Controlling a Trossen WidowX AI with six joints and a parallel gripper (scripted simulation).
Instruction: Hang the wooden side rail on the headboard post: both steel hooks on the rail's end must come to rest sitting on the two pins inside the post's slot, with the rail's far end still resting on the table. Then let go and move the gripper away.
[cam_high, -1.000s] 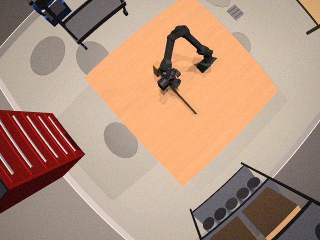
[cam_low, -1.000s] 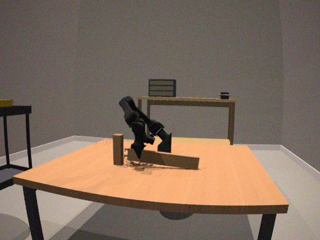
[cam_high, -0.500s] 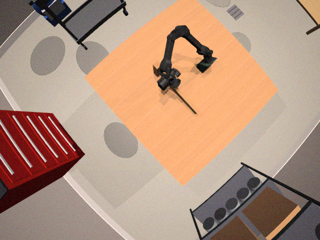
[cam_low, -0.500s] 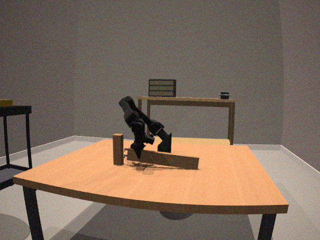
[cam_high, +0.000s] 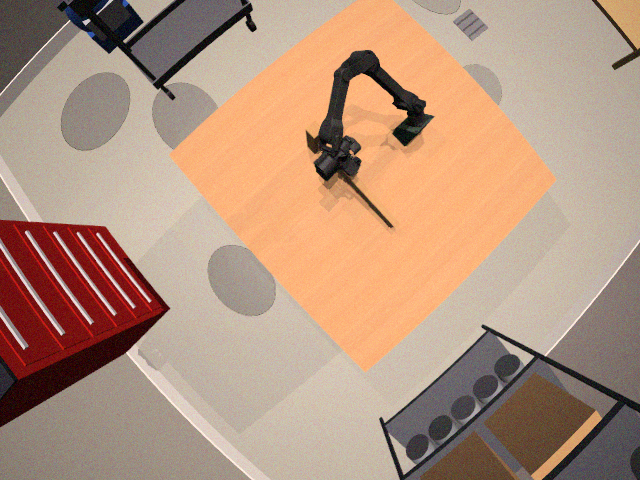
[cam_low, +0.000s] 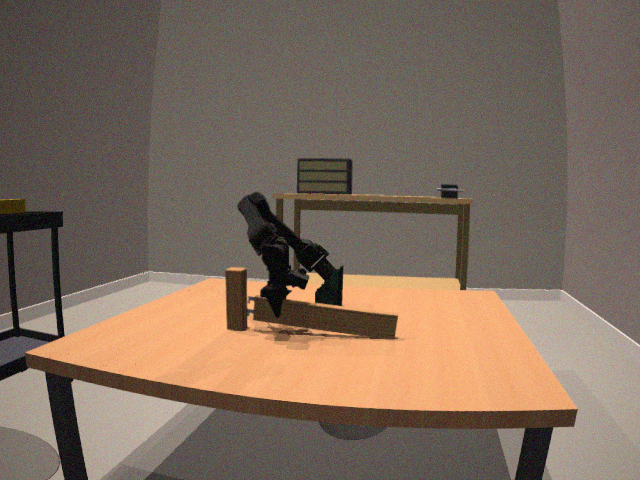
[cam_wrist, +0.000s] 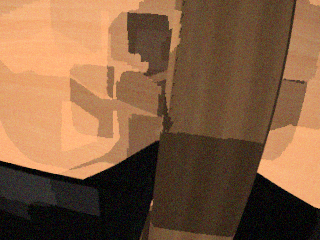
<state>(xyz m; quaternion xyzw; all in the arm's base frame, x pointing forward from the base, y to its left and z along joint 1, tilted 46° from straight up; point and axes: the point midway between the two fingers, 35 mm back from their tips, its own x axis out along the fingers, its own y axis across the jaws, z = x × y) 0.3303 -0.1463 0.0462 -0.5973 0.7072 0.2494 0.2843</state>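
My gripper tip is now 10 mm past the headboard post, 130 mm to the left of it and 40 mm below it.
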